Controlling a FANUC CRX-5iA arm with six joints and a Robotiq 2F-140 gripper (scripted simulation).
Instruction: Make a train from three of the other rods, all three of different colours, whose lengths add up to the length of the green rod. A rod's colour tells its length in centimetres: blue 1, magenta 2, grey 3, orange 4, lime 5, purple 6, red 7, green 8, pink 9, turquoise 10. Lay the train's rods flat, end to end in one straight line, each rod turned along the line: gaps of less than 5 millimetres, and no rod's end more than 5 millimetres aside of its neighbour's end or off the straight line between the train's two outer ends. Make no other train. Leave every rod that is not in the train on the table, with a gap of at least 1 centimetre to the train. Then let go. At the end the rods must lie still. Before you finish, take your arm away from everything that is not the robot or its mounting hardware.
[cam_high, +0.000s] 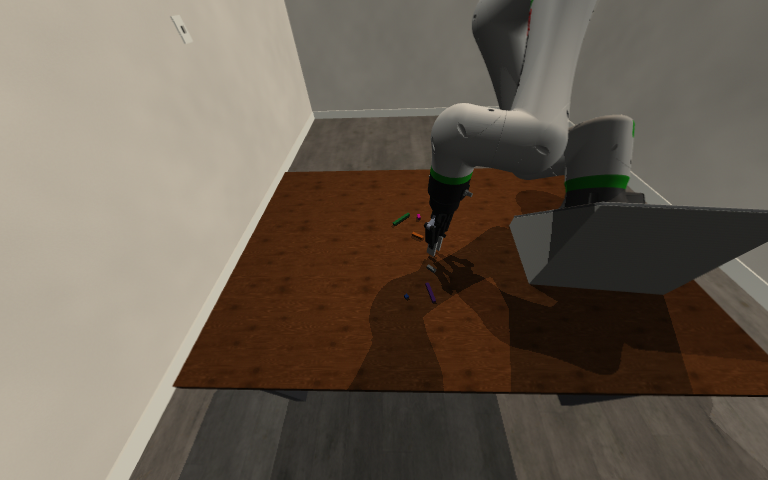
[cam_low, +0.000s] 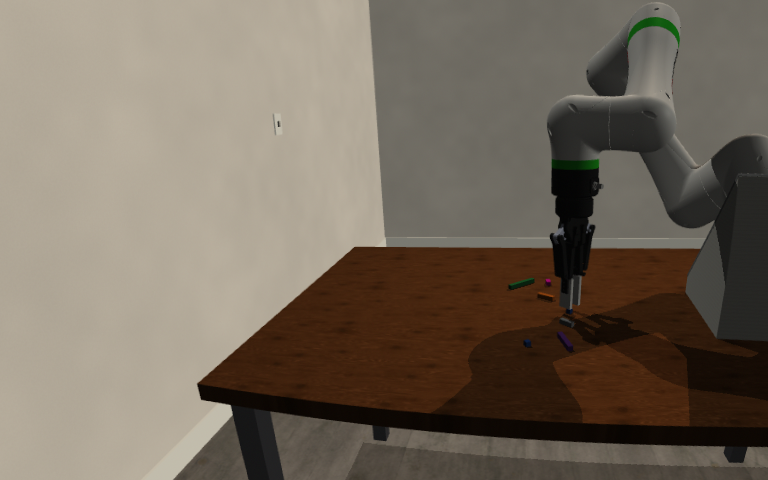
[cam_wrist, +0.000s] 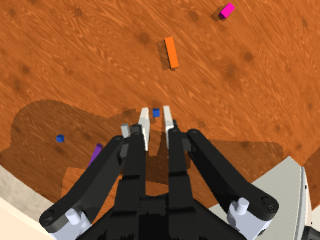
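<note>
My gripper is now 10 cm short of the green rod, 16 cm to the left of it and 5 cm above it. Round my hand: orange rod 4 cm ahead, 8 cm to the right, 5 cm below; then grey rod 1 cm ahead, 6 cm to the left, 5 cm below; then purple rod 3 cm ahead, 14 cm to the left, 5 cm below.
</note>
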